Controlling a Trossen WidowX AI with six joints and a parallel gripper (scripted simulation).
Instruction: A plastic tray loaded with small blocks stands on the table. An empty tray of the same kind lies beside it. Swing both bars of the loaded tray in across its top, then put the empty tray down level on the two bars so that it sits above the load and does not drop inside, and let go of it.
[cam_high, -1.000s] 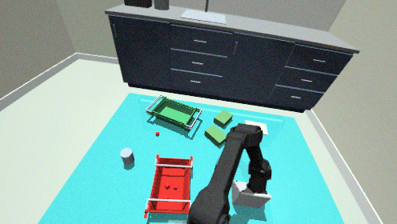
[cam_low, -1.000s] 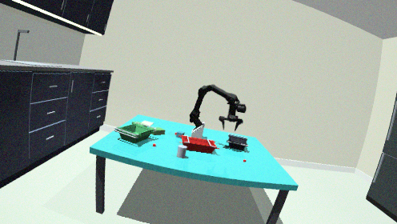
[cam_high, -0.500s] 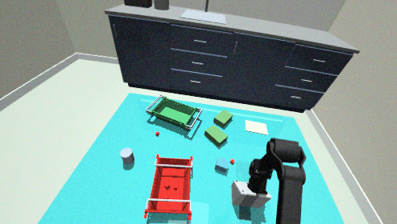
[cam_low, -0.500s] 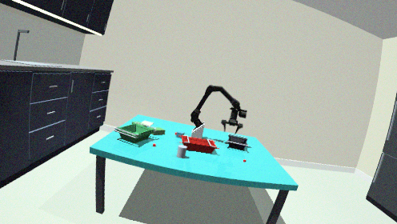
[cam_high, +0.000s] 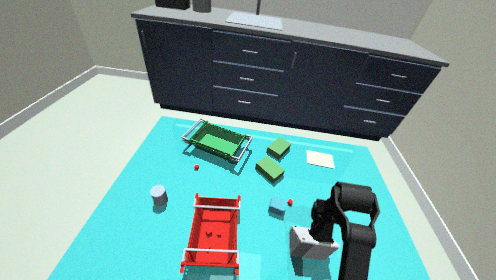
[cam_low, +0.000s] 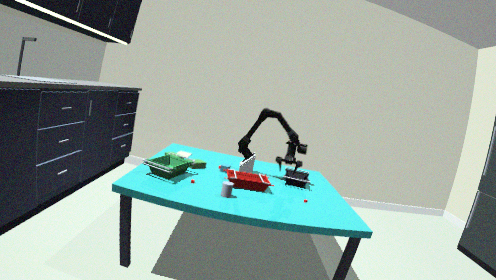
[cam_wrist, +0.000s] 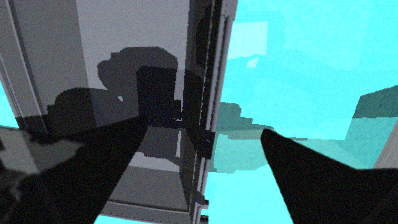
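The black tray is 7 cm to the left of my gripper tip, 2 cm ahead of it and 1 cm below it. From my gripper tip the other things lie so: light blue block 42 cm to the right, 3 cm below, 3 cm ahead; then white flat plate 73 cm to the right, 25 cm behind, 5 cm below.
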